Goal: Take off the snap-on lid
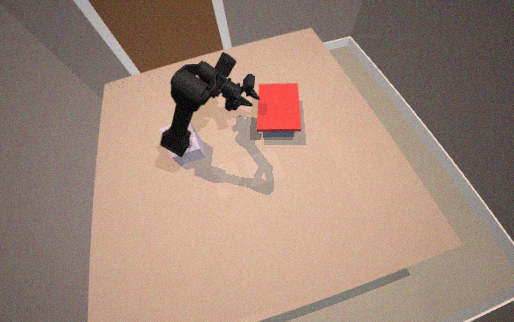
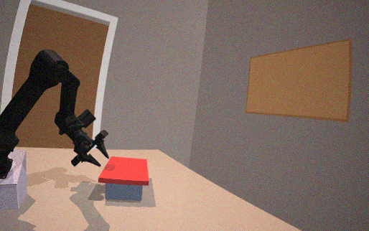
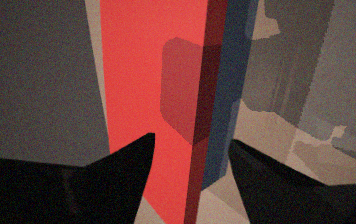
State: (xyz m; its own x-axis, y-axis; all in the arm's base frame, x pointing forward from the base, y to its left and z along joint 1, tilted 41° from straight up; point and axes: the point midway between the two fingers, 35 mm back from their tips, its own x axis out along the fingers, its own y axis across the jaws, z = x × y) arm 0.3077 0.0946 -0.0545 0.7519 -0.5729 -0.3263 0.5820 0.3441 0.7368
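Now: the red lid 90 mm ahead of my gripper tip, 40 mm to the right of it and 10 mm below it. Also, from my gripper tip: box 90 mm ahead, 60 mm below, 40 mm to the right.
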